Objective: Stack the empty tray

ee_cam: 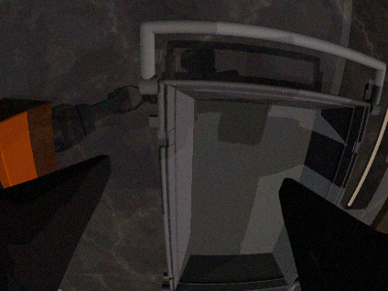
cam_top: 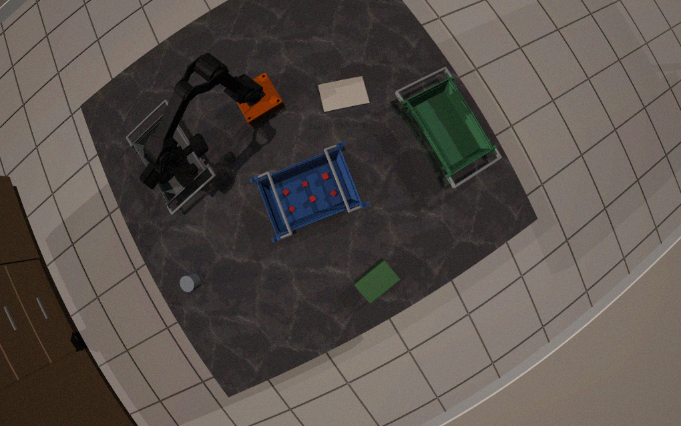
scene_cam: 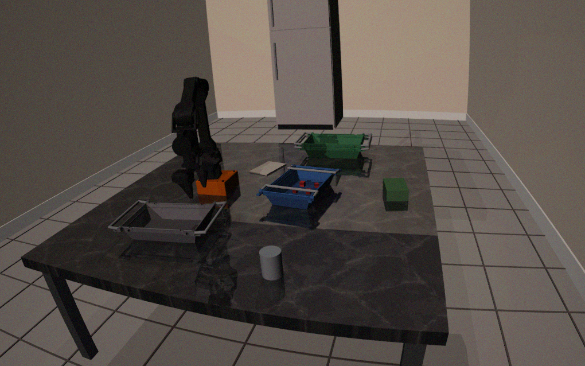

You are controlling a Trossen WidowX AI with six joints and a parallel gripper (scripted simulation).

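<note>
The grey tray is 10 cm behind my gripper tip, 7 cm below it and 6 cm to the right of it. From my gripper tip the other things lie so: green block 65 cm ahead, 23 cm to the left, 9 cm below; then grey cylinder 28 cm ahead, 27 cm to the right, 8 cm below; then beige sheet 52 cm to the left, 12 cm ahead, 11 cm below.
</note>
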